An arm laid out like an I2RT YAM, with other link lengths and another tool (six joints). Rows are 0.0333 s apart.
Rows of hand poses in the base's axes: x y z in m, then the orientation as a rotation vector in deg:
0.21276, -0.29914, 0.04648, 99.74, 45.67, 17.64
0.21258, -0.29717, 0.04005, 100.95, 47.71, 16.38
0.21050, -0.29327, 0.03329, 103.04, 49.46, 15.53
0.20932, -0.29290, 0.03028, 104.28, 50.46, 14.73
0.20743, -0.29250, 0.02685, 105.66, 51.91, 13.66
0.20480, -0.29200, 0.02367, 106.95, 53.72, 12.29
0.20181, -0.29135, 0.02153, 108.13, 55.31, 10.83
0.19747, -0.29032, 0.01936, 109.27, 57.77, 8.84
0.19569, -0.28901, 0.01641, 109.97, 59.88, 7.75
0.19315, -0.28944, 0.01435, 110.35, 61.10, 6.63
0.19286, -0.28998, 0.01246, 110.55, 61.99, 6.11
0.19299, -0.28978, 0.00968, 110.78, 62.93, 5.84
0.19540, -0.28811, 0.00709, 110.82, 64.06, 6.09
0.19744, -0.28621, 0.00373, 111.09, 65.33, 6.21
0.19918, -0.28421, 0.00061, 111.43, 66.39, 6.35
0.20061, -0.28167, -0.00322, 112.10, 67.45, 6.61
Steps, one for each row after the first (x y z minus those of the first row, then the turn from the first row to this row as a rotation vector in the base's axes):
-0.00018, 0.00197, -0.00643, 0.81, 2.27, 0.47
-0.00226, 0.00587, -0.01319, 2.55, 4.39, 0.77
-0.00344, 0.00624, -0.01620, 3.48, 5.79, 0.78
-0.00533, 0.00664, -0.01963, 4.51, 7.64, 0.92
-0.00796, 0.00714, -0.02281, 5.40, 9.84, 1.18
-0.01095, 0.00779, -0.02495, 6.17, 11.93, 1.28
-0.01529, 0.00882, -0.02712, 6.86, 14.80, 1.71
-0.01707, 0.01013, -0.03007, 7.43, 16.80, 2.42
-0.01961, 0.00970, -0.03213, 7.60, 18.25, 2.61
-0.01990, 0.00916, -0.03402, 7.75, 19.10, 2.90
-0.01977, 0.00936, -0.03680, 8.01, 19.84, 3.33
-0.01736, 0.01103, -0.03939, 8.29, 20.33, 4.17
-0.01532, 0.01293, -0.04275, 8.76, 21.03, 4.98
-0.01358, 0.01493, -0.04587, 9.28, 21.62, 5.65
-0.01215, 0.01747, -0.04970, 10.13, 22.23, 6.30

